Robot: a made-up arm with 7 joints.
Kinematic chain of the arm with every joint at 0, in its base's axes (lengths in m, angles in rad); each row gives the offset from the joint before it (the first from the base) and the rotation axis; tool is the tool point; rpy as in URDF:
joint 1: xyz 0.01 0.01 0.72 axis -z
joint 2: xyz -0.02 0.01 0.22 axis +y
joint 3: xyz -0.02 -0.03 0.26 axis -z
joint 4: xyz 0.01 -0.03 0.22 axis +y
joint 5: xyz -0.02 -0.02 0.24 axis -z
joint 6: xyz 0 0.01 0.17 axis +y
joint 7: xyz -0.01 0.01 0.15 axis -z
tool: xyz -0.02 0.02 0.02 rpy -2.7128 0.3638 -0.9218
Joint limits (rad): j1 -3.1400..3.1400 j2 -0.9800..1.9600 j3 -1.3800..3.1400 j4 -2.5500..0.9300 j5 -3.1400..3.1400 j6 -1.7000..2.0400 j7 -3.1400..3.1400
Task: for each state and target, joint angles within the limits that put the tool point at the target. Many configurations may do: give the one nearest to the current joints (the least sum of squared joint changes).
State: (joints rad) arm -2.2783 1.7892 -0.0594 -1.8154 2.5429 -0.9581 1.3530
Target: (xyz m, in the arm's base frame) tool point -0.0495 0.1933 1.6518
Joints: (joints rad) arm -2.2253 1.1119 -0.0451 -1.7354 2.5605 -0.8174 1.3692
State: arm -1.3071 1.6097 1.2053 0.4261 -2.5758 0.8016 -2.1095
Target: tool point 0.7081 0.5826 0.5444
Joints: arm -0.9951 1.8809 1.1706 0.7090 -2.5234 0.7882 -2.1119
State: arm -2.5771 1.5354 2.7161 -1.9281 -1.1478 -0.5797 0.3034
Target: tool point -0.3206 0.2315 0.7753
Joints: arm -2.0792 0.8154 2.9920 -1.9792 -1.0557 -0.7096 0.2963
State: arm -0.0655 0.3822 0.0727 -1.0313 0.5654 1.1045 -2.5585
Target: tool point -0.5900 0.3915 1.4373
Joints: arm 0.4857 -0.3063 0.4139 -1.3425 0.5527 0.9003 -2.5255
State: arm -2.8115 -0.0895 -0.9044 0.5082 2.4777 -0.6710 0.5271
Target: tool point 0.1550 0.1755 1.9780
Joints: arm -3.1400 -0.0907 -0.9024 -0.2619 2.6268 -0.0235 0.6095
